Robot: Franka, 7 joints.
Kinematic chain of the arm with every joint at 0, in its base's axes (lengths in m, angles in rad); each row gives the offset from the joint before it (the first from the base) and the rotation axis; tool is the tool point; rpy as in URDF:
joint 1: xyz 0 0 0.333 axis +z
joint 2: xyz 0 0 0 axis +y
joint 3: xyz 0 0 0.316 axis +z
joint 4: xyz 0.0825 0 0 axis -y
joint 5: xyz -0.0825 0 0.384 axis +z
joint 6: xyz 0 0 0 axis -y
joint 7: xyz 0.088 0 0 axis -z
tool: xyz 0 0 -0.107 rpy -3.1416 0 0
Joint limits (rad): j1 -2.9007..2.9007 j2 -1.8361..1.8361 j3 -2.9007..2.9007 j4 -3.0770..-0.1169 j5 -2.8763..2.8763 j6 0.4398..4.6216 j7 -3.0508..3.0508
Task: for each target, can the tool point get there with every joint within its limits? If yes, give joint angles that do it. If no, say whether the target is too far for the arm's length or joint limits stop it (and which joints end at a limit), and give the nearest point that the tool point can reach.
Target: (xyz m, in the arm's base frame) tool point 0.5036 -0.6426 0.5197
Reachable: yes | joints -1.2261 1.2906 1.7369 -0.5304 1.3391 3.0602 2.5167
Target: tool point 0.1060 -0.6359 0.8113
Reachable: yes | joints -1.3208 0.5821 -0.6188 -0.6257 -1.2828 3.4883 -0.1112
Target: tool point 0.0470 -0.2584 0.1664
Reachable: yes | joints -0.1191 -1.4485 -2.2547 -2.6165 0.3381 1.4893 1.0655
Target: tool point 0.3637 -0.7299 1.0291
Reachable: no: too far | nearest point 0.2910 -0.5840 0.8900 | short by 0.214 m
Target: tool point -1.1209 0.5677 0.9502
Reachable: no: too far | nearest point -0.6869 0.3479 0.7112 | short by 0.542 m
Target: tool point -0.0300 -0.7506 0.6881
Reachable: yes | joints -1.6013 0.6623 -0.1754 -0.8814 2.4002 1.7809 -1.2075
